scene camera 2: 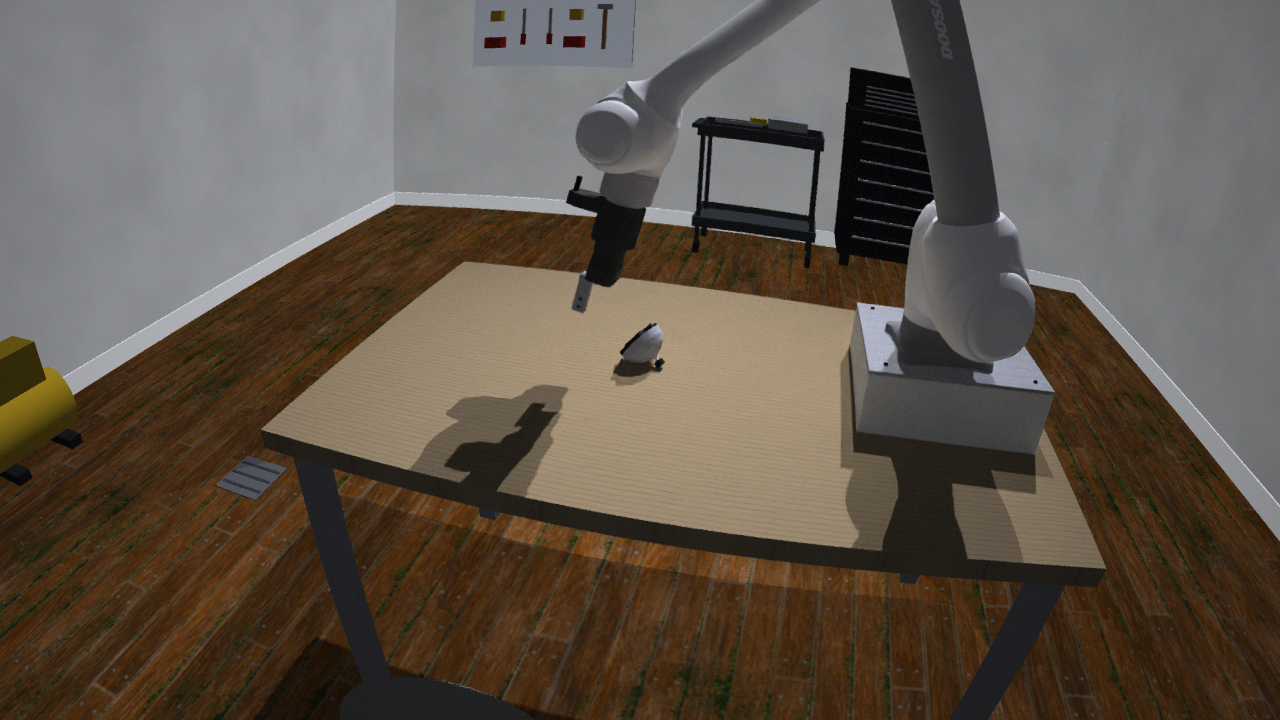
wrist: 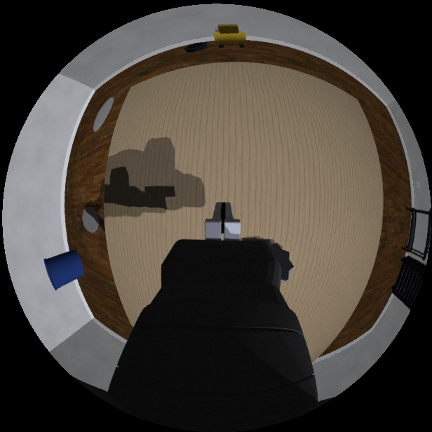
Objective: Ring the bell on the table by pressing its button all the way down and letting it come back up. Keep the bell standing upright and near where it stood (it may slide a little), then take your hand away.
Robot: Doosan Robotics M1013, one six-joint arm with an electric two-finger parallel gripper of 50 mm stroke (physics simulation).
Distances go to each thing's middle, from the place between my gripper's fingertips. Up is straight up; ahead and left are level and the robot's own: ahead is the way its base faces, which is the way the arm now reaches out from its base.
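There is the silver dome bell (scene camera 2: 645, 345), and my hand is 110 mm past the bell, 70 mm to the left of the bell and 90 mm above the bell.
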